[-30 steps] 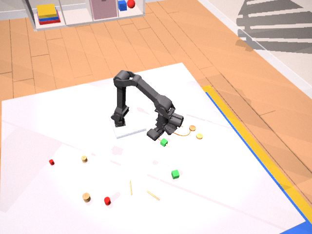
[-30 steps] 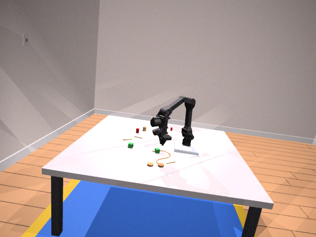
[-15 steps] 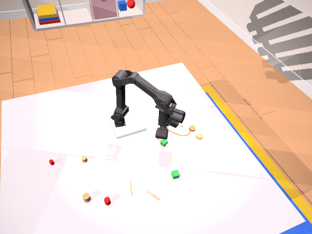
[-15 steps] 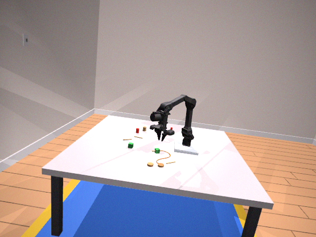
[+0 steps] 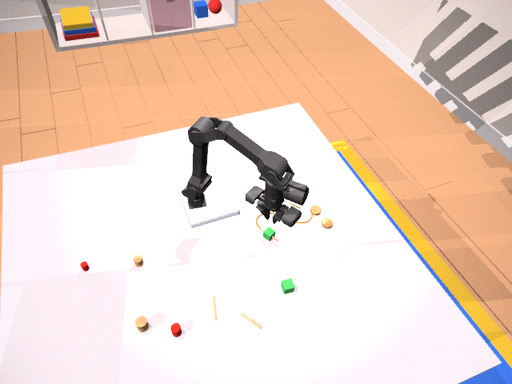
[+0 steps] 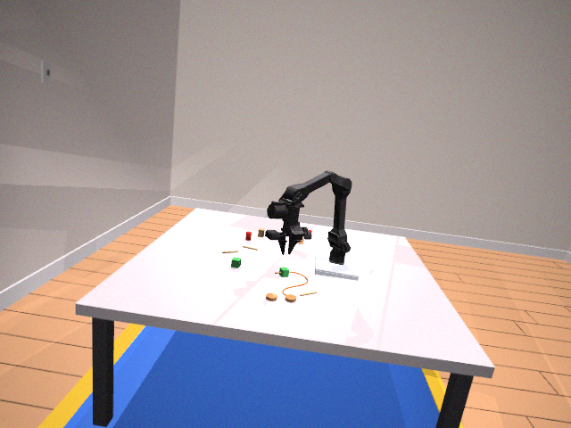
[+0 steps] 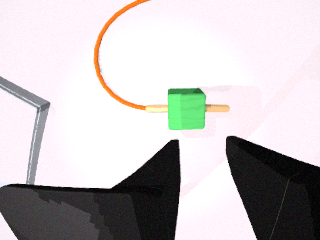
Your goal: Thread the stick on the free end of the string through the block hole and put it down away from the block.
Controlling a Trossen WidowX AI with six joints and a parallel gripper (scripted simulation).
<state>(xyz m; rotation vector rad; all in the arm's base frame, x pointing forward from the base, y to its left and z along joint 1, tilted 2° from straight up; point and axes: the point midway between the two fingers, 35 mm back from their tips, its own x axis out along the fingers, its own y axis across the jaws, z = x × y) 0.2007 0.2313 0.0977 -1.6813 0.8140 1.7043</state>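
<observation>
Now: gripper tip 80 mm above the green block.
</observation>
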